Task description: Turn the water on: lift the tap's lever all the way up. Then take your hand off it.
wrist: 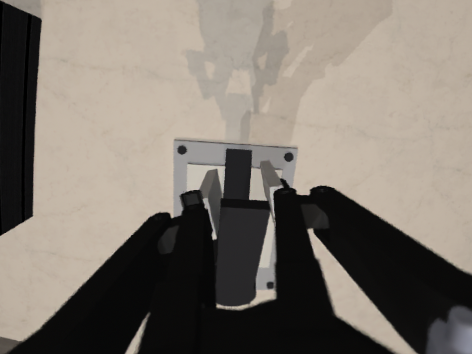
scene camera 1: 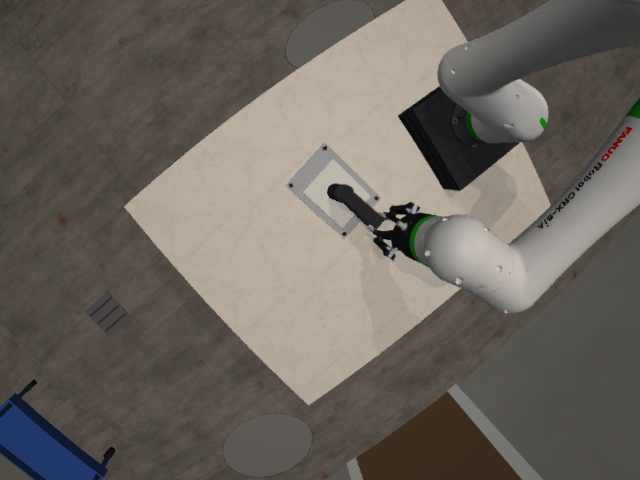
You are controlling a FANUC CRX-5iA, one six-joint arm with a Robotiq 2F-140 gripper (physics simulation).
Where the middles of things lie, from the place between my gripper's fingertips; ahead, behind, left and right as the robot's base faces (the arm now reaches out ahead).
Labels:
My hand is 70 mm to the left of the dark lever (scene camera 1: 345, 194) and 10 mm below it. The rest, counted from my hand: grey plate (scene camera 1: 319, 160) 140 mm below, 110 mm to the right.

